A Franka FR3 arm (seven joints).
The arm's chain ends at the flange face. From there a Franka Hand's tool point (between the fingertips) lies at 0.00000 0.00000 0.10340 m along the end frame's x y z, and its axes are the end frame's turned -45 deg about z.
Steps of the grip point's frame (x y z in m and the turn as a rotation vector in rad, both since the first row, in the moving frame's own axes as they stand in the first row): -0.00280, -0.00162, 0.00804, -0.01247, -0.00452, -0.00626; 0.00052, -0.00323, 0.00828, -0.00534, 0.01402, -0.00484; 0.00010, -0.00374, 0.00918, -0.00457, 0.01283, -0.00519; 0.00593, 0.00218, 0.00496, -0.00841, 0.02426, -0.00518; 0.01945, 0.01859, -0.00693, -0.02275, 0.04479, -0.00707; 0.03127, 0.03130, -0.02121, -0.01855, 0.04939, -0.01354
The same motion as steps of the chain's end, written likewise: -0.00371, -0.00041, 0.00805, -0.01201, 0.00562, -0.00626; -0.00333, -0.00201, 0.00829, 0.00614, 0.01369, -0.00484; -0.00384, -0.00211, 0.00919, 0.00584, 0.01230, -0.00519; 0.00335, -0.00149, 0.00499, 0.01121, 0.02310, -0.00518; 0.02197, 0.00102, -0.00680, 0.01558, 0.04776, -0.00707; 0.03929, 0.00231, -0.02107, 0.02181, 0.04804, -0.01354
